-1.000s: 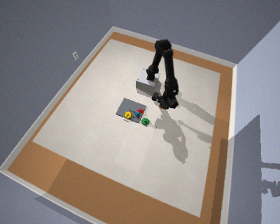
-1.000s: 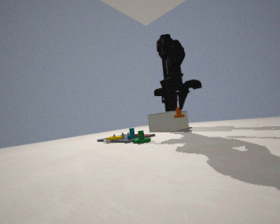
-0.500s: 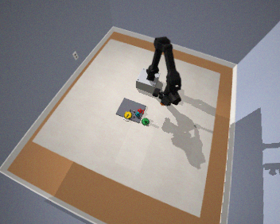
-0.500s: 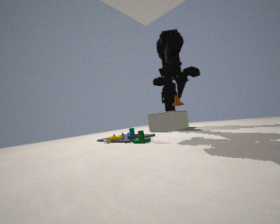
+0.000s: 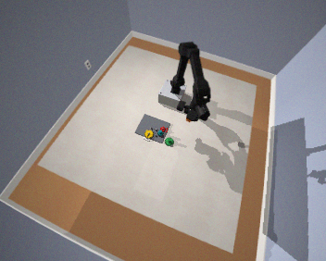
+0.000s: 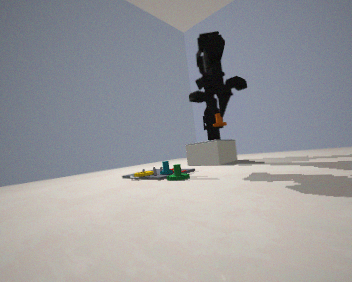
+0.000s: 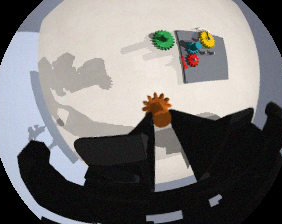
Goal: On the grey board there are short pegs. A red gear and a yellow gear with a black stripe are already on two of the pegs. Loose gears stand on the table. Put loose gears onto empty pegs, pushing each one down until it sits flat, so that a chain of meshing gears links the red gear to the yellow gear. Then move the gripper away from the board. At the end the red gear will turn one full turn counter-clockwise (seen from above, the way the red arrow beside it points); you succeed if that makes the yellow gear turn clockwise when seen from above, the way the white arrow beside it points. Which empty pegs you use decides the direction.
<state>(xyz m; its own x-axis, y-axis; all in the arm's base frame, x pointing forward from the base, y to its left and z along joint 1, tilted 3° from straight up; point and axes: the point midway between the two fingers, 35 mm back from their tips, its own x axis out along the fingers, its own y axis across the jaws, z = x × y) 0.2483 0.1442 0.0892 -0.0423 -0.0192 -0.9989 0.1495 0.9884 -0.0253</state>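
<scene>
The teal gear is 90 mm ahead of my gripper tip, 160 mm to the right of it and 150 mm below it. Also, from my gripper tip: green gear: 130 mm ahead, 90 mm to the right, 150 mm below; yellow gear: 120 mm ahead, 240 mm to the right, 150 mm below; orange gear: 10 mm below.
</scene>
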